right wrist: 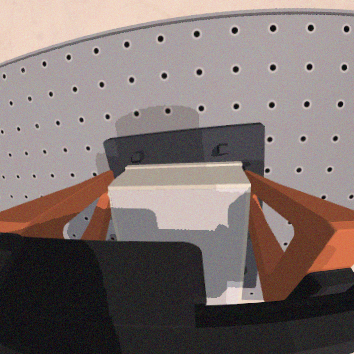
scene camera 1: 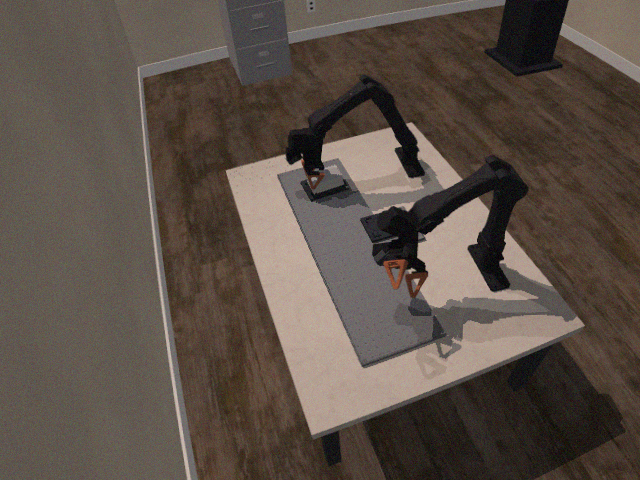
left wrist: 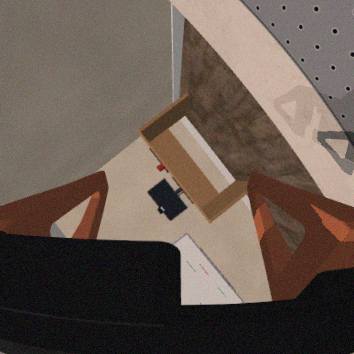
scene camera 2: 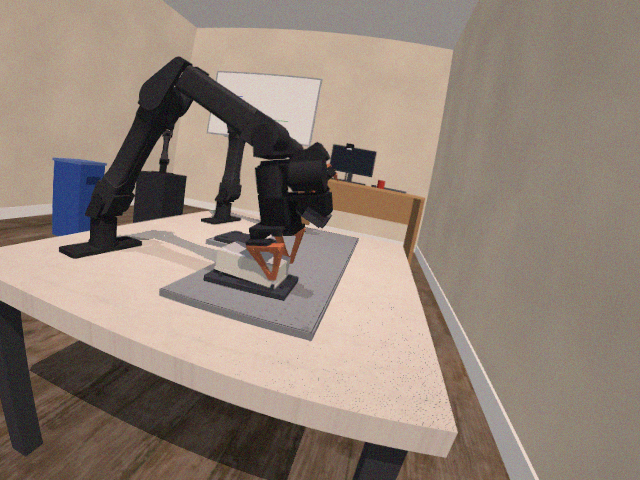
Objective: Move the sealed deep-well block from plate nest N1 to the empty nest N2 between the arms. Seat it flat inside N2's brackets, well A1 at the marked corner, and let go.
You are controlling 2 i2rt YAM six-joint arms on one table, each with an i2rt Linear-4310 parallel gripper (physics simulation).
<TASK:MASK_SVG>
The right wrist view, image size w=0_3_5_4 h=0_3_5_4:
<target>my right gripper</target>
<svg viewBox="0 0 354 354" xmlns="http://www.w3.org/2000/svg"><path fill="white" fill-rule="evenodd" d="M0 211L1 353L350 354L354 352L354 272L351 269L351 266L354 264L354 210L279 184L249 170L244 170L250 181L248 230L264 302L206 305L202 254L197 245L185 241L105 240L111 215L107 186L114 179L112 170L107 170L75 185ZM98 198L91 219L80 239L65 239L62 234L64 225ZM257 197L293 226L293 237L284 252L266 222Z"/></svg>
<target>white block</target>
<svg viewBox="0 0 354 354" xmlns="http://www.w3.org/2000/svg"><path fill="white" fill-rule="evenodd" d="M125 166L125 170L107 186L107 195L109 197L116 239L120 241L185 241L197 245L202 254L206 305L240 303L250 201L250 181L242 169L242 162L185 162Z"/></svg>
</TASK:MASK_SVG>
